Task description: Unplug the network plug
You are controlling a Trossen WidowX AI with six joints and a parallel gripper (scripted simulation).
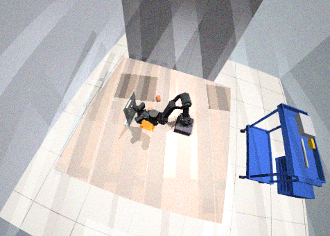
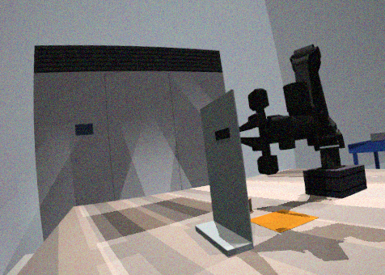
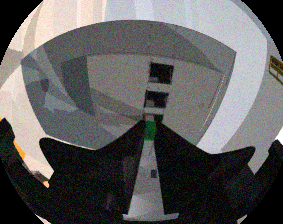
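Right now my gripper tip is 12 cm past the orange marked square, 1 cm to the right of it and 21 cm above it. Also, from my gripper tip: grey panel 3 cm ahead, 1 cm to the left, 8 cm below; then network plug right at my gripper tip.
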